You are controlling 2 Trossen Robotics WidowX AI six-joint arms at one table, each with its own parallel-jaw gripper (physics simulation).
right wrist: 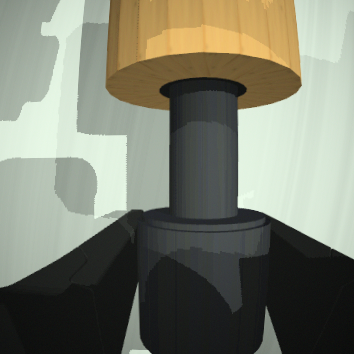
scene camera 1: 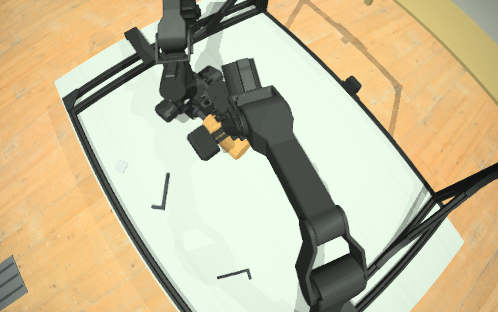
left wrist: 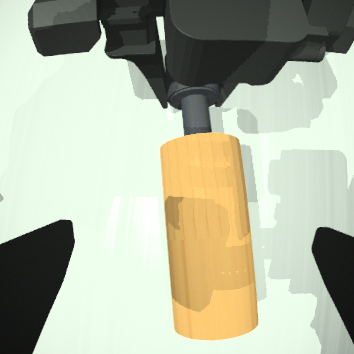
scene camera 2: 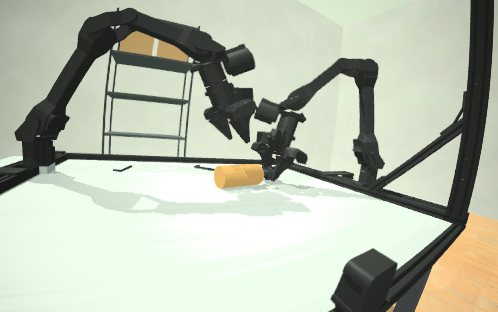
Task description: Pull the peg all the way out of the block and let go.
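Pixels of known places: left gripper, fingertip midpoint: [scene camera 1: 220, 124] [left wrist: 197, 237] [scene camera 2: 238, 141]; right gripper, fingertip midpoint: [right wrist: 196, 222] [scene camera 1: 198, 114] [left wrist: 190, 103] [scene camera 2: 267, 179]; left arm's base, origin of the base link: [scene camera 2: 38, 163]; right arm's base, origin of the base link: [scene camera 2: 366, 184].
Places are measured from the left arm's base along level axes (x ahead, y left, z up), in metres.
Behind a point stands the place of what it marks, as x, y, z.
The block, an orange wooden cylinder [scene camera 1: 239, 150] @(0.438, -0.175, 0.034) [scene camera 2: 239, 176] @(0.481, -0.211, 0.015) [left wrist: 207, 250] @(0.488, -0.177, 0.037) [right wrist: 205, 30] @(0.553, -0.179, 0.039), lies on its side at table height. The dark grey peg [left wrist: 196, 114] @(0.578, -0.174, 0.021) [right wrist: 204, 165] @(0.580, -0.175, 0.021) has its thin shaft in the hole at one end of the block; a stretch of shaft shows between the block and the thick head. My right gripper [scene camera 2: 270, 176] @(0.600, -0.172, -0.007) [right wrist: 196, 222] @(0.600, -0.172, -0.007) is shut on the peg's head, one finger on each side. My left gripper [scene camera 2: 239, 140] @(0.496, -0.165, 0.097) [left wrist: 197, 237] @(0.496, -0.165, 0.097) is open and empty, above the block, with its fingers apart on either side of it in the left wrist view. The shaft's inner end is hidden.
The two wrists are close together above the block and peg. A dark frame [scene camera 1: 112, 205] @(0.545, 0.157, 0.001) runs along the table edge. Two dark angle marks [scene camera 1: 165, 192] @(0.487, 0.024, -0.012) [scene camera 1: 235, 274] @(0.225, 0.025, -0.013) lie on the white table [scene camera 1: 260, 225] @(0.276, -0.101, -0.019). A shelf unit [scene camera 2: 150, 97] stands behind the table.
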